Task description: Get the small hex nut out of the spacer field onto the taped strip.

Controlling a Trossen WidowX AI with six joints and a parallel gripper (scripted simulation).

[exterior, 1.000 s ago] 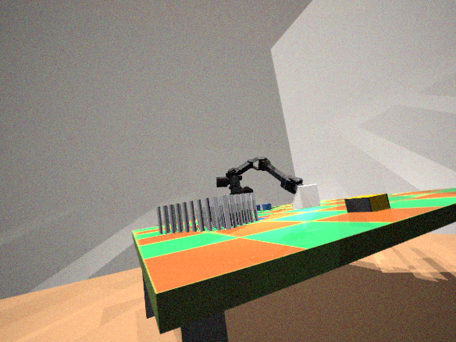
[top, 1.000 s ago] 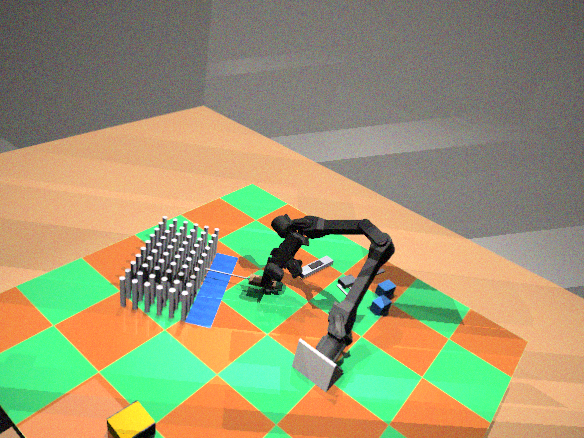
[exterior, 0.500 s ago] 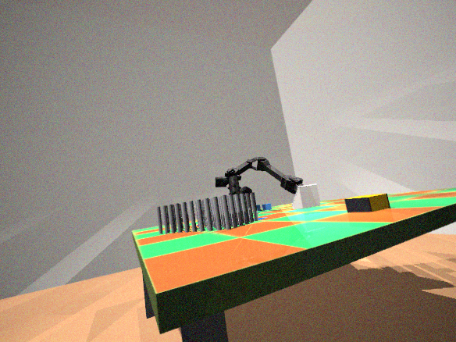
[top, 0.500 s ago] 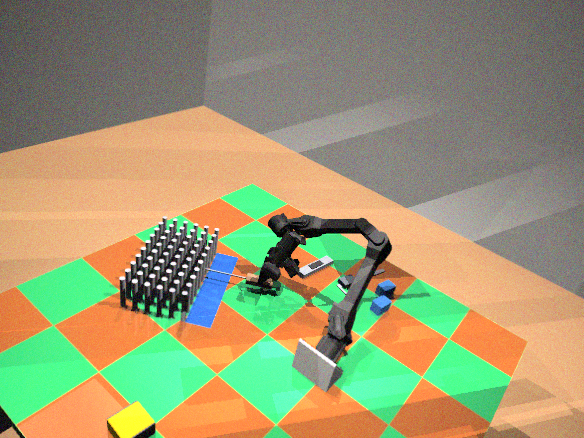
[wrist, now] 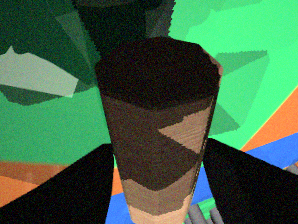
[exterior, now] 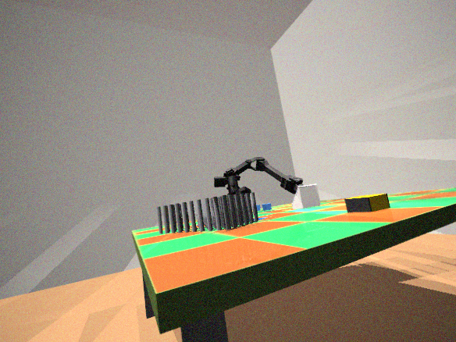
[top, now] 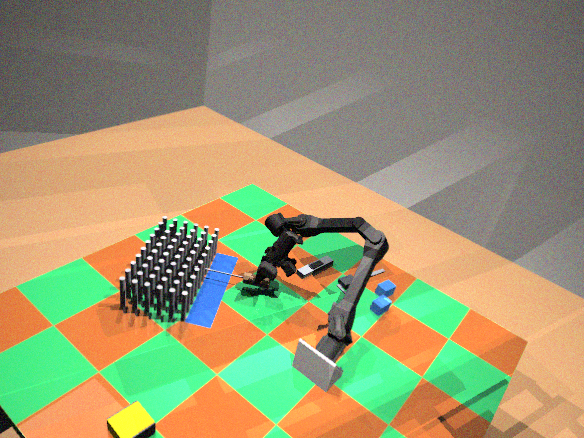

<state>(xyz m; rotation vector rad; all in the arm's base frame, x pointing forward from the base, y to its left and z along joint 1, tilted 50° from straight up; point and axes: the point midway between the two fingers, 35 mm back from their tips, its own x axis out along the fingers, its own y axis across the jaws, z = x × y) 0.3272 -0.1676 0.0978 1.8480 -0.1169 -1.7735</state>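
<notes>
My gripper tip is 11 cm short of the blue taped strip, 9 cm to the right of it and 4 cm above it. The rest, counted from my gripper tip: black block: 6 cm behind, 61 cm to the left, 1 cm below; then hex nut: 28 cm ahead, 12 cm to the left, 3 cm below; then thin metal rod: 10 cm ahead, 4 cm to the left.
</notes>
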